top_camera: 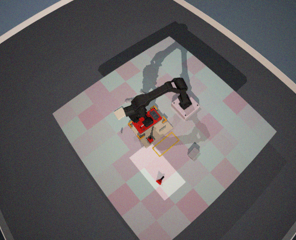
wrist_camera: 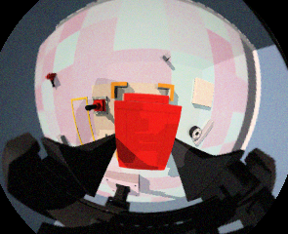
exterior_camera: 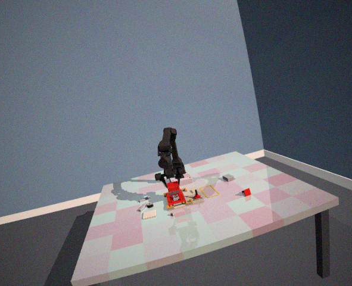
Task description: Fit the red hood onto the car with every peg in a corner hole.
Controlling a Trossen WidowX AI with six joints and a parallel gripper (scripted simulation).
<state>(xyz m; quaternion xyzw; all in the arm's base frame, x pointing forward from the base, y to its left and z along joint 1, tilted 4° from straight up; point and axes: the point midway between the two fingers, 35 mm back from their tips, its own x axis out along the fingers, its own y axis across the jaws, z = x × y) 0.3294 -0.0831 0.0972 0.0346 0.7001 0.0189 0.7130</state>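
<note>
Now: the white engine block 8 cm below my gripper tip. Also, from my gripper tip: cream plate (9 cm ahead, 18 cm to the right, 10 cm below); red hood (1 cm above).
</note>
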